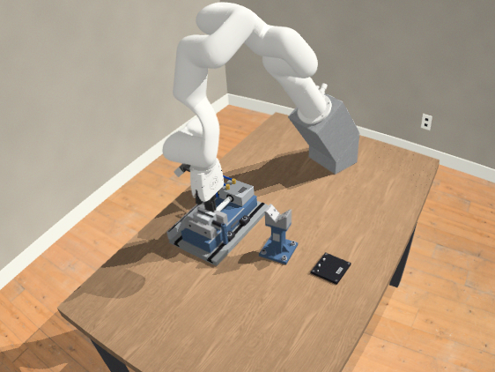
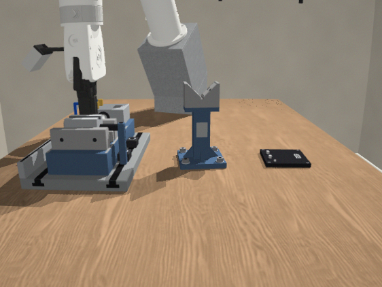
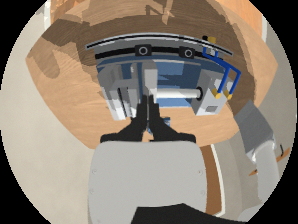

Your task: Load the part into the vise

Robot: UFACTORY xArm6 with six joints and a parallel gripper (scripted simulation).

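The part is 30 mm ahead of my hand and 20 mm below it. The rest, counted from my hand: black stop rod 50 mm to the left, 30 mm below, 30 mm ahead; cylinder rod 60 mm behind, 40 mm below; moving jaw 40 mm below.
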